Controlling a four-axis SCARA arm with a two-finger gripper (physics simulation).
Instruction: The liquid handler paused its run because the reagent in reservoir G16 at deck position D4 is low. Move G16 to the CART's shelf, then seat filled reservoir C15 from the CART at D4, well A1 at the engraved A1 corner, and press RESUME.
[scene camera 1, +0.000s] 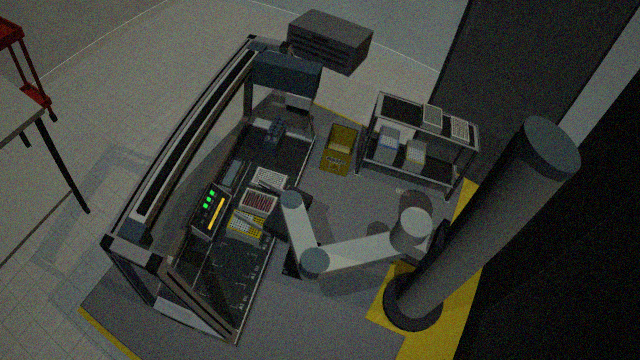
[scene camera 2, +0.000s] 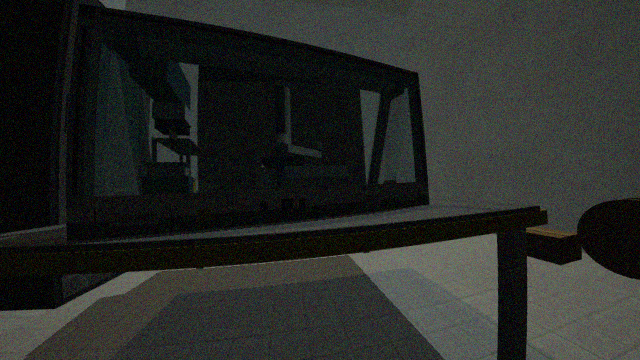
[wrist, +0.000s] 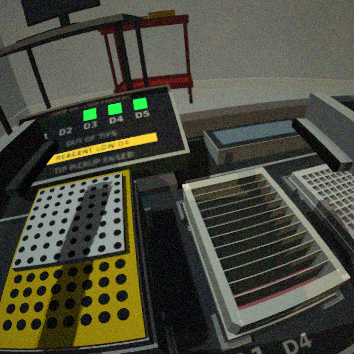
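Seen in the pictures: gripper, fingertip midpoint: (scene camera 1: 247, 196) (scene camera 2: 283, 165) (wrist: 169, 115); arm's base, origin of the base link: (scene camera 1: 412, 302).
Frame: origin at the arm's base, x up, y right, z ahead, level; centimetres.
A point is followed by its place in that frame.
Note:
Reservoir G16 (scene camera 1: 258, 201) {y 3.1, x 9.3, z 69.5 cm} (wrist: 295, 299) {y 3.9, x 10.3, z 63.5 cm}, a white-rimmed tray with thin dividers and a red line inside, sits at D4. Engraved D4 (wrist: 297, 344) {y 4.5, x 7.1, z 61.3 cm} shows by its front edge. My gripper (scene camera 1: 248, 198) {y -2.7, x 18.5, z 70.7 cm} (wrist: 169, 115) {y -2.7, x 18.5, z 70.7 cm} is open and empty; its fingers are spread above the deck around the D4 area. In scene camera 1, the CART (scene camera 1: 405, 174) carries a pale plain-topped tray (scene camera 1: 433, 116) {y 55.5, x 38.9, z 25.5 cm}, possibly C15; its label is unreadable. The status panel (scene camera 1: 202, 220) {y -18.1, x 14.3, z 79.9 cm} (wrist: 165, 120) {y -4.0, x 13.5, z 81.6 cm} shows green D3, D4, D5 lamps and yellow REAGENT LOW D4. RESUME cannot be made out.
A yellow tip rack (scene camera 1: 245, 225) {y -10.4, x 13.5, z 66.4 cm} (wrist: 75, 300) {y -7.8, x 13.2, z 63.0 cm} and a gridded white plate (scene camera 1: 270, 178) {y 15.6, x 8.0, z 71.9 cm} (wrist: 330, 185) {y 13.2, x 8.3, z 74.7 cm} flank G16. A second tray (scene camera 1: 460, 128) {y 59.0, x 37.5, z 13.1 cm} and two tip boxes (scene camera 1: 388, 141) {y 48.8, x 21.6, z 38.1 cm} (scene camera 1: 415, 154) {y 52.9, x 18.3, z 25.7 cm} are on the CART. A yellow waste bin (scene camera 1: 336, 162) {y 37.6, x 8.5, z 53.8 cm} stands between deck and CART.

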